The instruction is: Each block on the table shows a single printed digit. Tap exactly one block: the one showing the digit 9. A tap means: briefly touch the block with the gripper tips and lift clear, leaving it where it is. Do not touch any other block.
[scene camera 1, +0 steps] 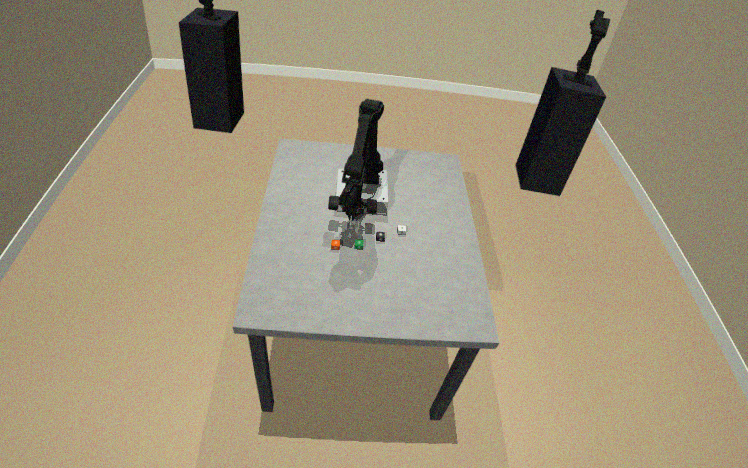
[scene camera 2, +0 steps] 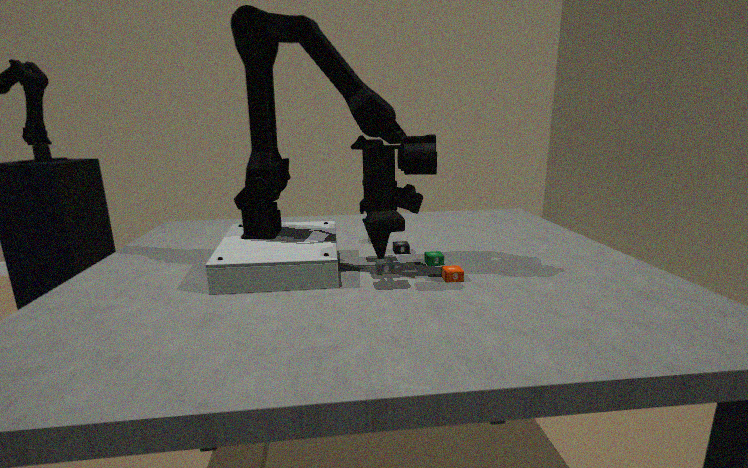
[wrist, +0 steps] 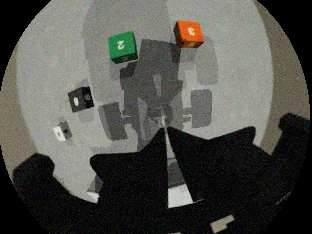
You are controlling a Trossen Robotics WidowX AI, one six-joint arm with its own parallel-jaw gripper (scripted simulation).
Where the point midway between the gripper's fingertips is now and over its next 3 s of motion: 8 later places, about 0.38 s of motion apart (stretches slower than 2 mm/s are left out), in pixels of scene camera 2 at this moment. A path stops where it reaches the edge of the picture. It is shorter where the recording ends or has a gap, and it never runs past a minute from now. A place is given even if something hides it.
My gripper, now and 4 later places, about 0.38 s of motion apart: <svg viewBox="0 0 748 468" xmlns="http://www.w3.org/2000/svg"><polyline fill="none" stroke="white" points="380,258 380,263 381,248 392,219 378,189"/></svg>
